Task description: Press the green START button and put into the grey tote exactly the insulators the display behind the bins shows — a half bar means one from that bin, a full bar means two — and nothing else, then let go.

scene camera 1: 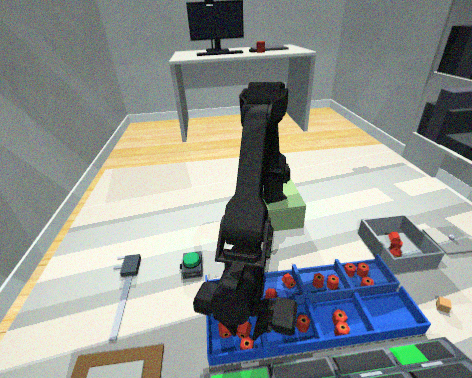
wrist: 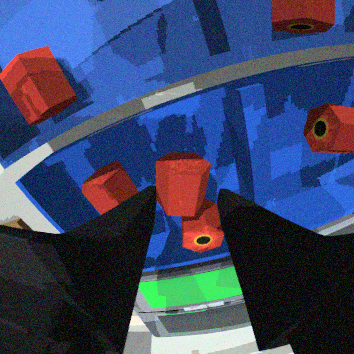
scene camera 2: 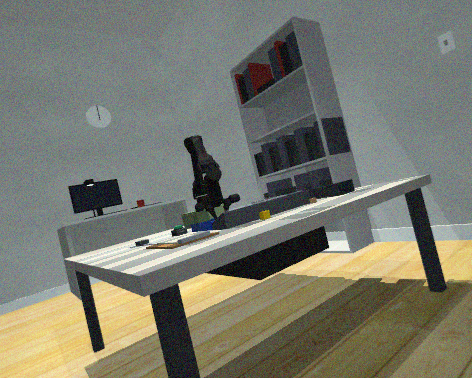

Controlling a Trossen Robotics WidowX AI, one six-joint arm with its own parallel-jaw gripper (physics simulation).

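Where they show: gripper, between the fingertips: (scene camera 1: 244, 336) (wrist: 187, 194); arm's base, origin of its link: (scene camera 1: 273, 195) (scene camera 2: 204, 208).
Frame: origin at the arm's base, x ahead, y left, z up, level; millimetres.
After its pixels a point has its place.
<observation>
My gripper (scene camera 1: 249, 332) {x 336, y -214, z -71 mm} (wrist: 187, 194) {x 336, y -214, z -71 mm} is partly open and empty, low over the front-left bin. In the wrist view a red insulator (wrist: 182, 185) {x 318, y -209, z -55 mm} shows between the fingertips, ungripped. Another insulator (wrist: 202, 235) {x 353, y -216, z -54 mm} lies against it, and a third (wrist: 110, 187) {x 303, y -238, z -56 mm} lies beside the left finger. The blue bins (scene camera 1: 320, 343) (scene camera 2: 202, 226) hold several more; the front-right bin is empty. The grey tote (scene camera 1: 425, 264) {x 323, y 259, z -64 mm} holds red insulators (scene camera 1: 395, 242) {x 252, y 232, z -46 mm}. The green START button (scene camera 1: 192, 260) {x 128, y -277, z -44 mm} (scene camera 2: 178, 227) {x 134, y -290, z -51 mm} is left of the bins. The display shows a long green bar (scene camera 1: 240, 373) {x 407, y -246, z -40 mm} (wrist: 190, 287) {x 399, y -247, z -46 mm} at left and a short one (scene camera 1: 408, 354) {x 476, y 36, z -37 mm} at right.
A caliper (scene camera 1: 131, 265) {x 69, y -429, z -65 mm} and a brown frame (scene camera 1: 153, 361) {x 318, y -392, z -78 mm} lie left of the bins. An orange block (scene camera 1: 443, 304) (scene camera 2: 313, 200) is right of them. A yellow block (scene camera 2: 264, 214) {x 565, y -223, z -66 mm} stands behind the display. A green block (scene camera 1: 287, 218) {x 71, y 15, z -39 mm} is by the arm's base.
</observation>
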